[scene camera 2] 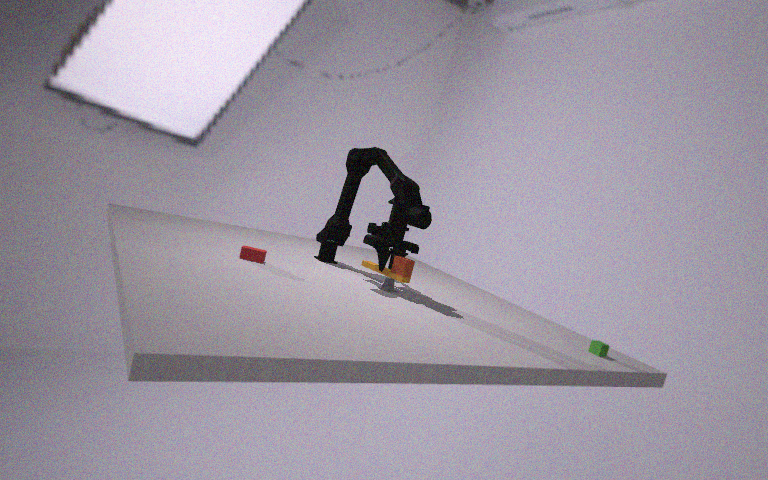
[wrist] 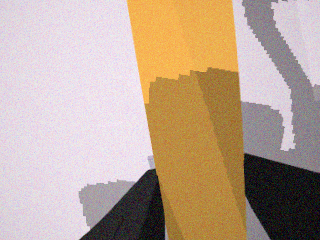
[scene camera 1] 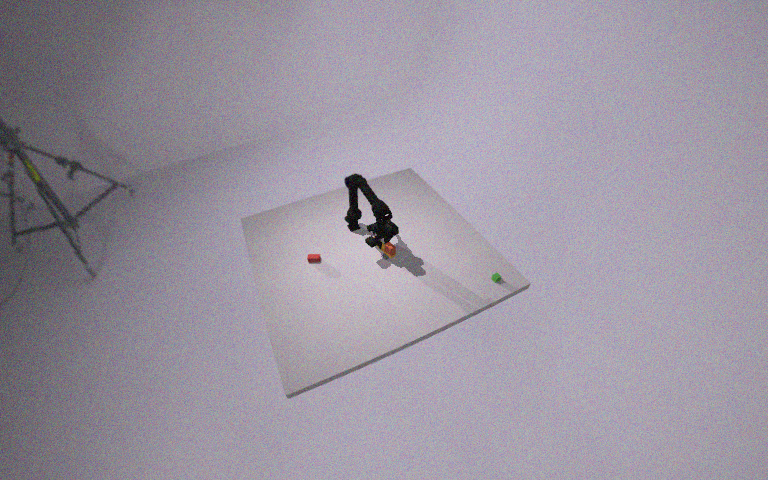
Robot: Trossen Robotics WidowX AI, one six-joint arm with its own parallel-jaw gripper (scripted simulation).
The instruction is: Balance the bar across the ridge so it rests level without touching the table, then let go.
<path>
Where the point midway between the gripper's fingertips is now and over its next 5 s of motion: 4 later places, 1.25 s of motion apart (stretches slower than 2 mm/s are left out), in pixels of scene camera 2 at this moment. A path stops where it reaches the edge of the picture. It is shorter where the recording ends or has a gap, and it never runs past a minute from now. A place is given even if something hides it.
My gripper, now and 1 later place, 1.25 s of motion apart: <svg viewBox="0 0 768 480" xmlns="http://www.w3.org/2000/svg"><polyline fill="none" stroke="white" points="385,271 392,239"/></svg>
</path>
